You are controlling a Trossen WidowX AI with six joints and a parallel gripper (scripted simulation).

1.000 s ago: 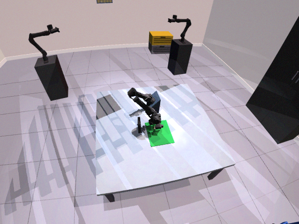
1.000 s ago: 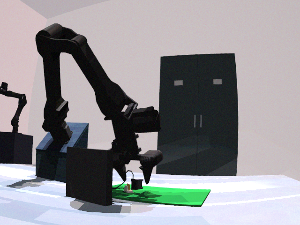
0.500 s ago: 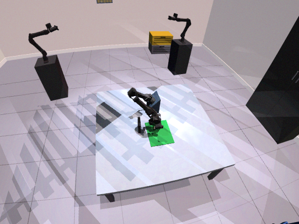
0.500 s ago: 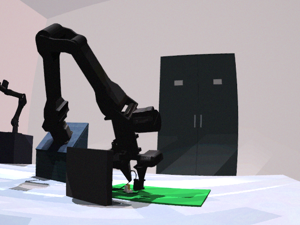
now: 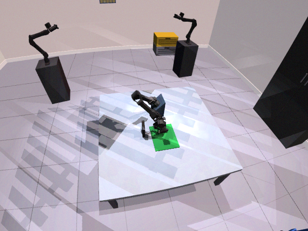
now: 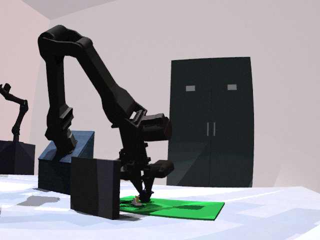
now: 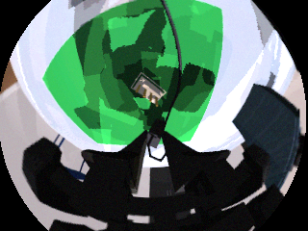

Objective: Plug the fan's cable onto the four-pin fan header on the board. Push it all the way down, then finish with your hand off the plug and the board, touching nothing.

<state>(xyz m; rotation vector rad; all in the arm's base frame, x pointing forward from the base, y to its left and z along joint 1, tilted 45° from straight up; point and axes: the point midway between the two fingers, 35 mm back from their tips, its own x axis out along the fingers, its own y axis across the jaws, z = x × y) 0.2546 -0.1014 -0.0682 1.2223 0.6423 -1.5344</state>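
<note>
The green board lies 60 mm ahead of my gripper tip, 40 mm to the right of it and 40 mm below it. Also, from my gripper tip: black fan block: 210 mm to the right, 50 mm behind, 30 mm above; then black plug: 10 mm to the left.
</note>
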